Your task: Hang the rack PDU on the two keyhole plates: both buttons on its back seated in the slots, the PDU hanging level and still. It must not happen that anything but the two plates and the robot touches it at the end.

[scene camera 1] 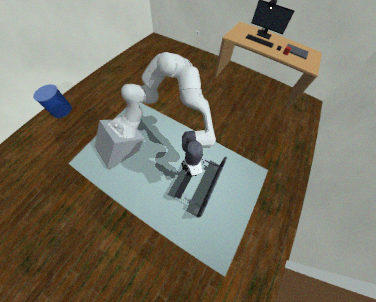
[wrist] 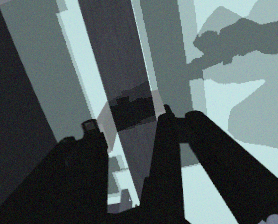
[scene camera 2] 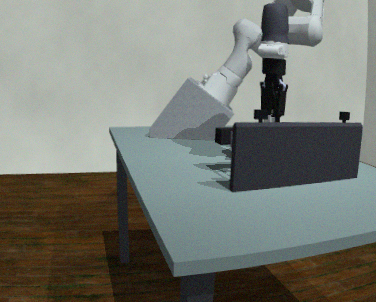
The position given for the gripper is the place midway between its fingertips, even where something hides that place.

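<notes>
Gripper [scene camera 2: 271, 136] [wrist: 135, 106], in sight.
</notes>
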